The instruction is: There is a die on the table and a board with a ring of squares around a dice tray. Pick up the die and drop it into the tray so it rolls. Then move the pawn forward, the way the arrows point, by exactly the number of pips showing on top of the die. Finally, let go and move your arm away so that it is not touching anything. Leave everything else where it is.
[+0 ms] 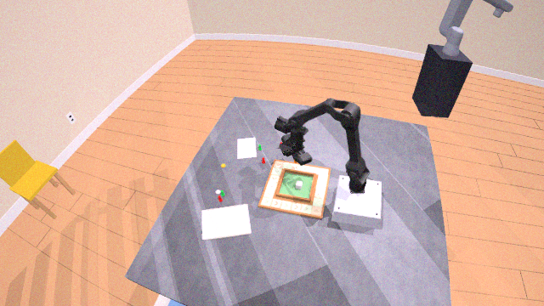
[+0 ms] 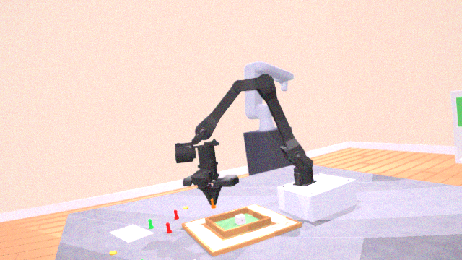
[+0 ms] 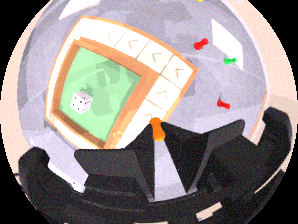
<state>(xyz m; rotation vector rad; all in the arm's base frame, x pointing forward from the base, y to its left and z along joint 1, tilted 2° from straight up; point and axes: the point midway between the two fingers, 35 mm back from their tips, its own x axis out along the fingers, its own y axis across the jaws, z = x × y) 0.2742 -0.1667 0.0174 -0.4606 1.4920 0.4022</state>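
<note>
Right now the white die is 120 mm to the left of my gripper tip, 30 mm below it and 20 mm behind it. Round my gripper tip: green dice tray: 120 mm to the left, 50 mm below, 10 mm behind; then orange pawn: 10 mm above.
</note>
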